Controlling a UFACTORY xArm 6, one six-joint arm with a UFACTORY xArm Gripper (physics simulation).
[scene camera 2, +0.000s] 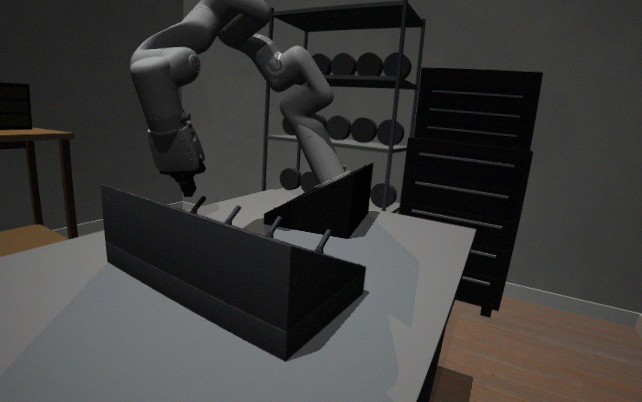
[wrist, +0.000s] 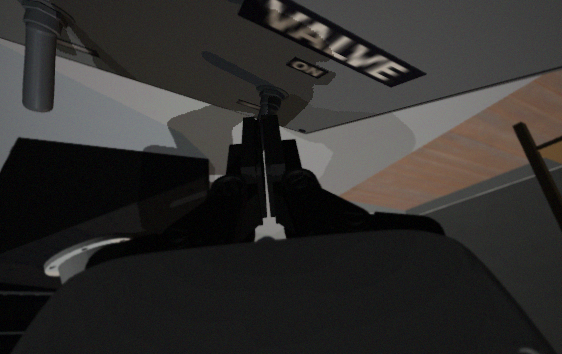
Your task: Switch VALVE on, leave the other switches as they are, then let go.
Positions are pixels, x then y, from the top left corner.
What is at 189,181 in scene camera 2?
My gripper.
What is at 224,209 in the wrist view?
My gripper.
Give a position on a switch box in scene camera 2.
276,295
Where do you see a switch box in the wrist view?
At 321,71
